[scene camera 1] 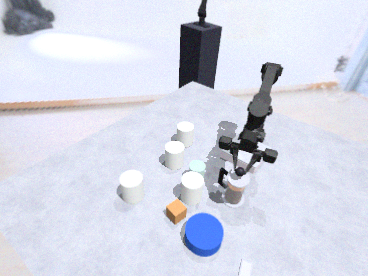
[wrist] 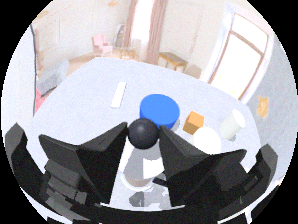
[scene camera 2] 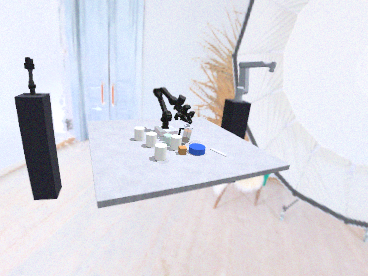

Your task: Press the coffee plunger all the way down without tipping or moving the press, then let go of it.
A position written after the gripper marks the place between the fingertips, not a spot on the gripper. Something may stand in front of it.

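Note:
A coffee press [scene camera 1: 232, 196] appears in scene camera 1, and the wrist view shows the press [wrist: 141, 162] too. The same cameras show a blue round disc [scene camera 1: 203, 233], with the disc [wrist: 160, 109] visible in the wrist view. As for the gripper [scene camera 1: 239, 172], it is visible in scene camera 1, while the wrist view has the gripper [wrist: 143, 127] as well.

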